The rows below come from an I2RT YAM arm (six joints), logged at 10 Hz.
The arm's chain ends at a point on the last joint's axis. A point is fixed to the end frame.
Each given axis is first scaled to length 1.
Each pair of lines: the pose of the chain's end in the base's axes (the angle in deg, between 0 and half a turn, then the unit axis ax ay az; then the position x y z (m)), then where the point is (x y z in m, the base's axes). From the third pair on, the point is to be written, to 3 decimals.
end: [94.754, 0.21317, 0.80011, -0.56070, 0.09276, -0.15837, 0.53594]
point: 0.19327 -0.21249 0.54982
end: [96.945, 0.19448, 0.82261, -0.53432, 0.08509, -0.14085, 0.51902]
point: 0.18763 -0.19249 0.52553
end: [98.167, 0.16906, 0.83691, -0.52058, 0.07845, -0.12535, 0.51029]
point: 0.183 -0.174 0.512
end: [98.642, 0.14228, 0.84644, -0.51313, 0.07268, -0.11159, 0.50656]
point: 0.178 -0.157 0.506
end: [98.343, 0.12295, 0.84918, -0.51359, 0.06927, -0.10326, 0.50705]
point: 0.176 -0.146 0.506
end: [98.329, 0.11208, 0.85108, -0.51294, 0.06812, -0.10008, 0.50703]
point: 0.175 -0.142 0.506
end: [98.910, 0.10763, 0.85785, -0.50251, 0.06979, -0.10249, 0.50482]
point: 0.177 -0.143 0.501
